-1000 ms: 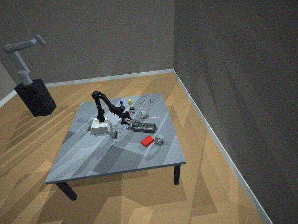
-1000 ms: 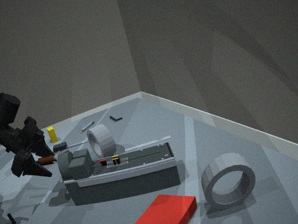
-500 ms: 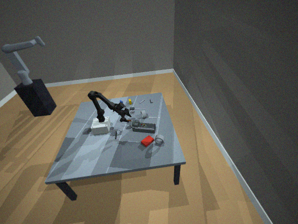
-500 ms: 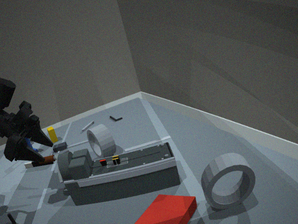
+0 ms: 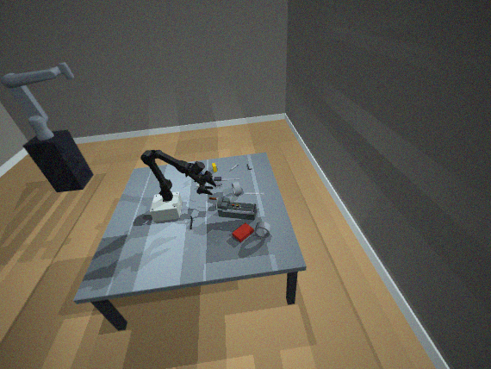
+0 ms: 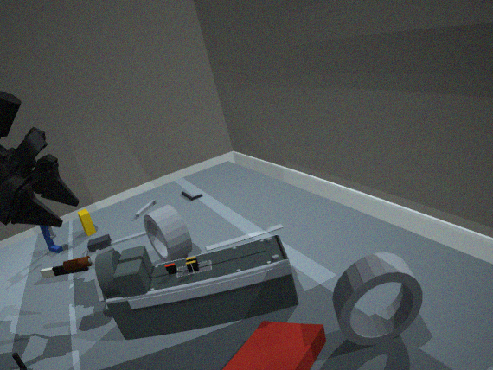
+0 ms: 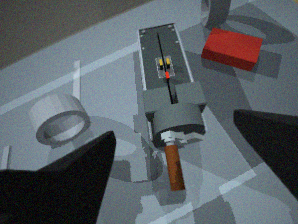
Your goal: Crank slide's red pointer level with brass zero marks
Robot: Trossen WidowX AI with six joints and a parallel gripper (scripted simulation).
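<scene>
Right now the brown handle is 20 mm behind my gripper tip, 10 mm to the left of it and 80 mm below it. From my gripper tip the other things lie so: yellow block 30 mm behind, 540 mm to the left, 160 mm below; then blue clamp 150 mm behind, 490 mm to the left, 140 mm below; then red pointer 120 mm ahead, 50 mm to the right, 110 mm below.
</scene>
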